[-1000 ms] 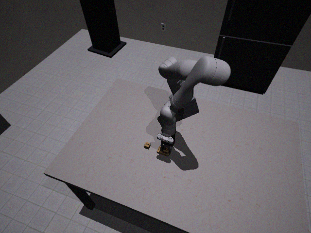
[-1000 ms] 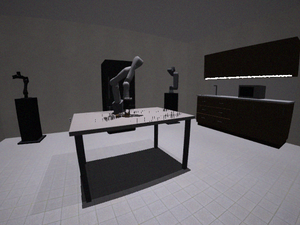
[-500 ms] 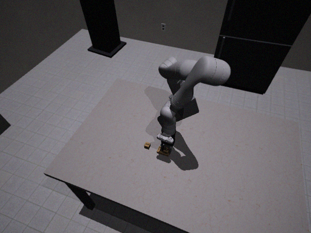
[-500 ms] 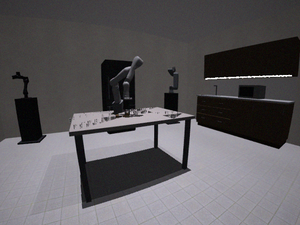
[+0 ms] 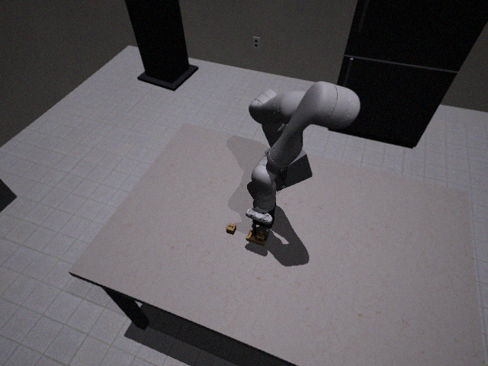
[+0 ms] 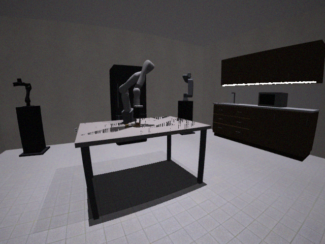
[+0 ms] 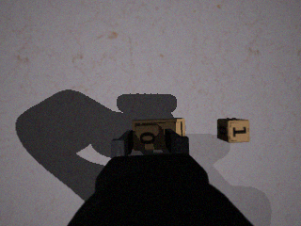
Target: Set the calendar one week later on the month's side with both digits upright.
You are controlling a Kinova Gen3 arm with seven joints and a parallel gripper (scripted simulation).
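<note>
My gripper is now 1 cm to the left of the wooden tray and 4 cm above it. Also, from my hand: wooden cube 1 cm ahead, 12 cm to the right, 3 cm below.
</note>
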